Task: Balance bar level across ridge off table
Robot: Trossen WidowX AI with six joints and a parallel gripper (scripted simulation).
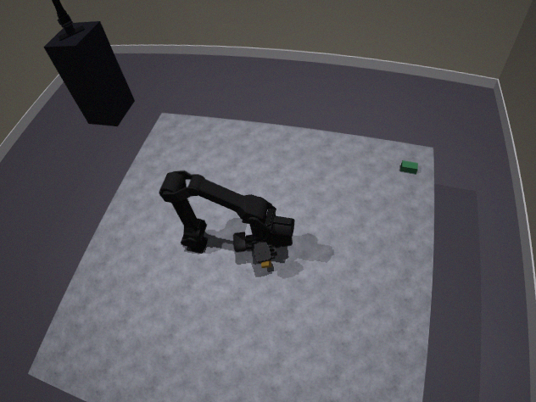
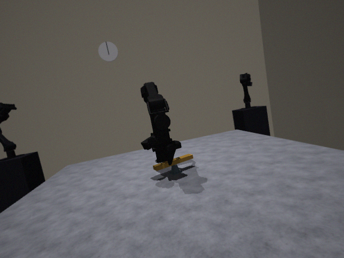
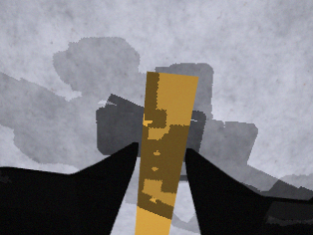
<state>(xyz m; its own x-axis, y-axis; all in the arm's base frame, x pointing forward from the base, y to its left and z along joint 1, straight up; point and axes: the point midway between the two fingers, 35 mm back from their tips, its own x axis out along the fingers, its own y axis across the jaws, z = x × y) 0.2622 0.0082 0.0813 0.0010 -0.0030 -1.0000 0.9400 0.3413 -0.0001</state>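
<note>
Right now the yellow bar is 30 mm to the left of my gripper tip and 10 mm behind it. Also, from my gripper tip: green block: 490 mm to the left, 480 mm ahead, 30 mm below.
</note>
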